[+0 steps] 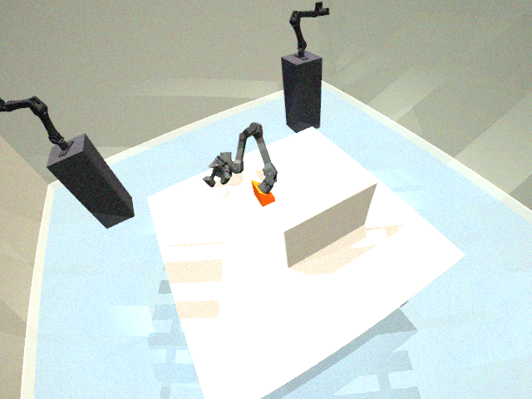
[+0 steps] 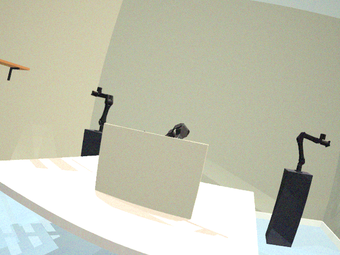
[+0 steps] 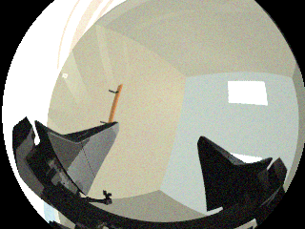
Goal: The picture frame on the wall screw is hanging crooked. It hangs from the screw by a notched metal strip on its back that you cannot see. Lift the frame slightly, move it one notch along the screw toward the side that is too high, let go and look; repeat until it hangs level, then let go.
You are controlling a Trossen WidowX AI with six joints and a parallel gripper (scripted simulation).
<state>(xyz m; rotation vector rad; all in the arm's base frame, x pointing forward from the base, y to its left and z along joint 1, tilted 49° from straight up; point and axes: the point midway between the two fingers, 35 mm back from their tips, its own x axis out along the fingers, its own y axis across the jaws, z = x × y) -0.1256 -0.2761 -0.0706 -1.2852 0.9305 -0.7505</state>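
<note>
Now: gripper tip 53 cm short of the picture frame, 38 cm to the right of it and 9 cm above it. Round my gripper tip: wall panel: 54 cm ahead, 39 cm to the left, 10 cm below.
</note>
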